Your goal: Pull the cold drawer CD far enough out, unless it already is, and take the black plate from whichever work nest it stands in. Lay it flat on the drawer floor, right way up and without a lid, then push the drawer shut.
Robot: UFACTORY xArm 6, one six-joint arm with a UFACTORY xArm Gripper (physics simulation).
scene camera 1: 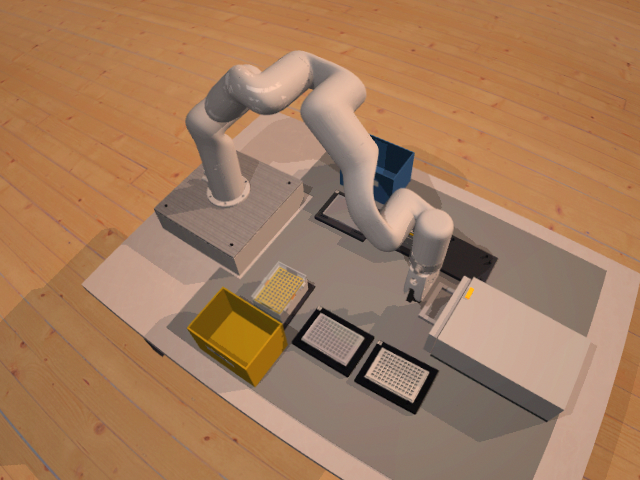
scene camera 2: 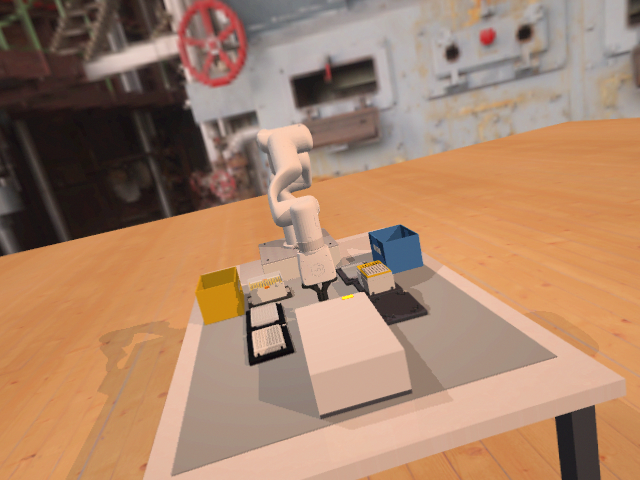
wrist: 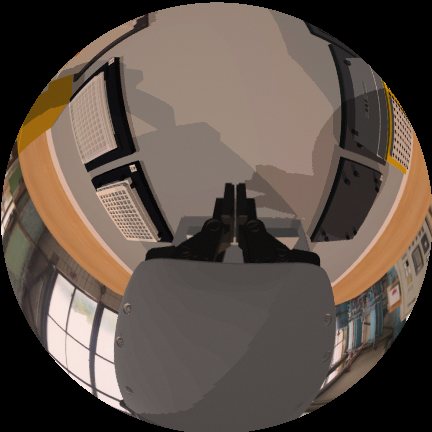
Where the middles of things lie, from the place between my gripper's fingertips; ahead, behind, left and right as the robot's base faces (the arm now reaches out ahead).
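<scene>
White many-welled plate point(scene camera 1: 395, 374): my gripper 4 cm above it, 18 cm to the left of it, 5 cm short of it. Yellow-and-white tip rack point(scene camera 2: 375, 277), from my hand: 1 cm below, 20 cm to the left, 12 cm behind.
</scene>
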